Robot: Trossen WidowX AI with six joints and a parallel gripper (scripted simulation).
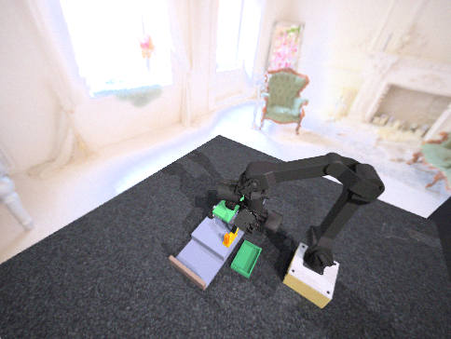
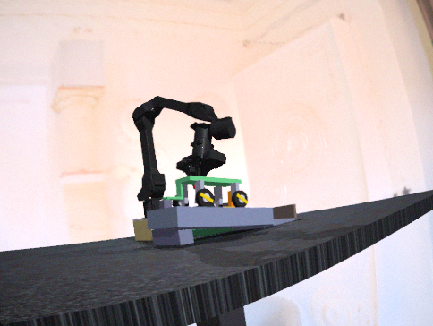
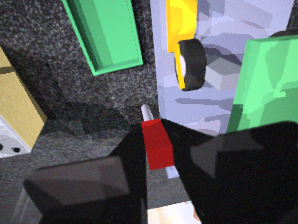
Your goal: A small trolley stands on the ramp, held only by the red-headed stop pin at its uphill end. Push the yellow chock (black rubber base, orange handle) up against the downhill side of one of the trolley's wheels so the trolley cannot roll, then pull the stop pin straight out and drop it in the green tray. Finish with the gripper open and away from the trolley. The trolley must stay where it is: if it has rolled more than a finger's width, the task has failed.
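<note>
My gripper tip is 15 cm above the green tray, 6 cm to the right of it and 3 cm past it. Round my gripper tip: green trolley (10 cm ahead, 5 cm to the right, 3 cm below); red-headed stop pin (right at my gripper tip); yellow chock (6 cm to the left, 6 cm below, 5 cm ahead).
</note>
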